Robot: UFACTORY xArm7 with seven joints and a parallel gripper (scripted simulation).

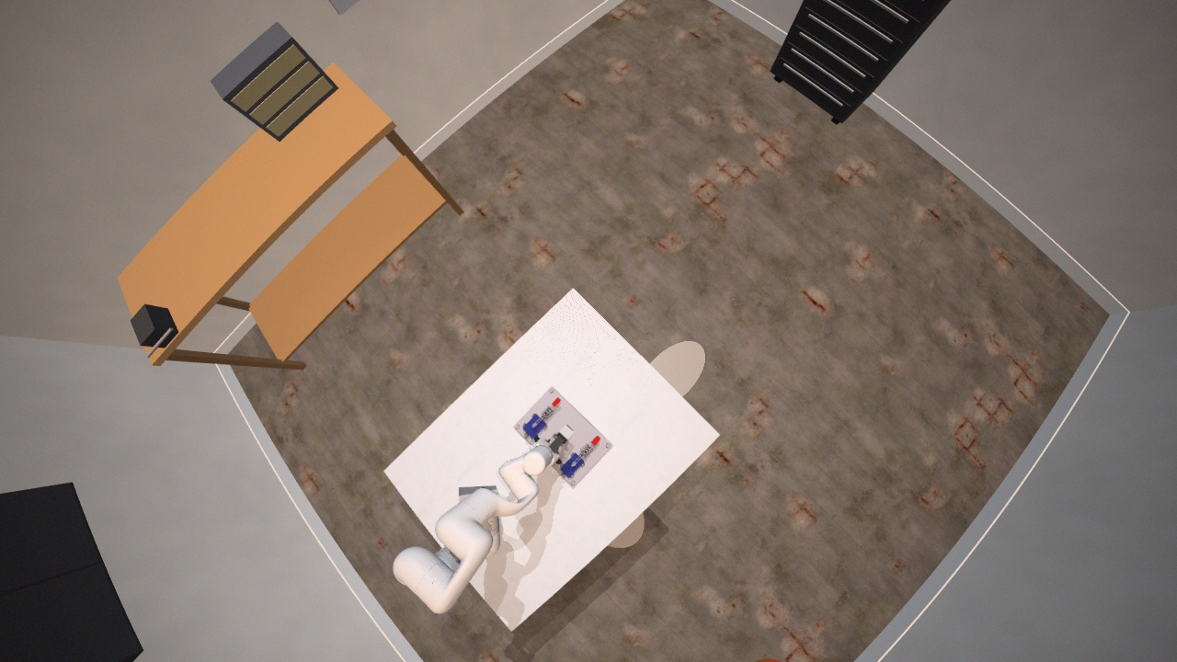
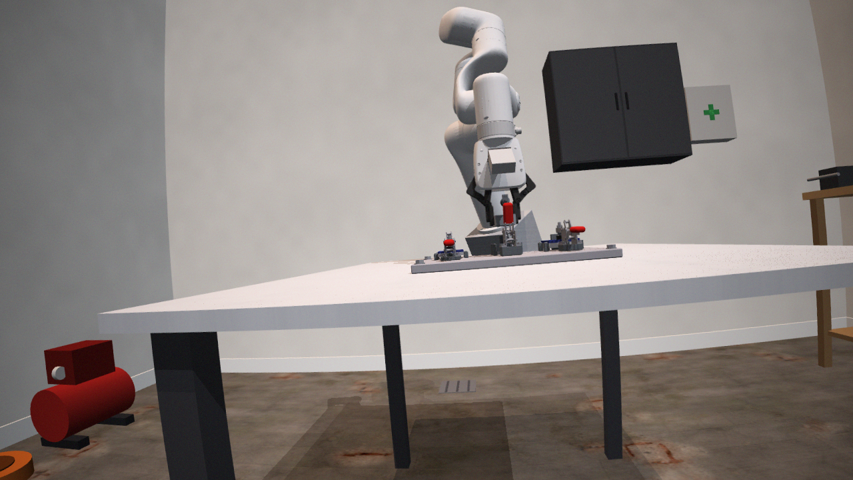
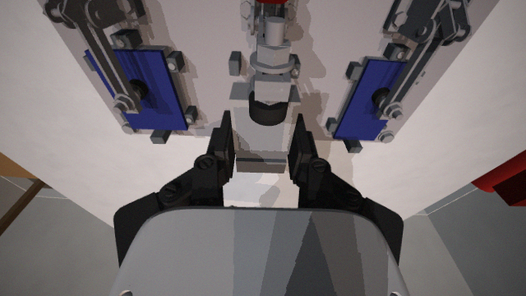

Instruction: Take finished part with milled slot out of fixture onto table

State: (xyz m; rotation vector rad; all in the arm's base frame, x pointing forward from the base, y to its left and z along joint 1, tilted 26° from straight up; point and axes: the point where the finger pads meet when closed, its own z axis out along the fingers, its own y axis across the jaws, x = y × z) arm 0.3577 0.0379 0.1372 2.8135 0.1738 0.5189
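My gripper is now 9 cm above the fixture plate and 5 cm short of it. From my hand the other things lie so: grey finished part (1 cm below, 1 cm behind); then blue blank (11 cm to the right, 7 cm below).
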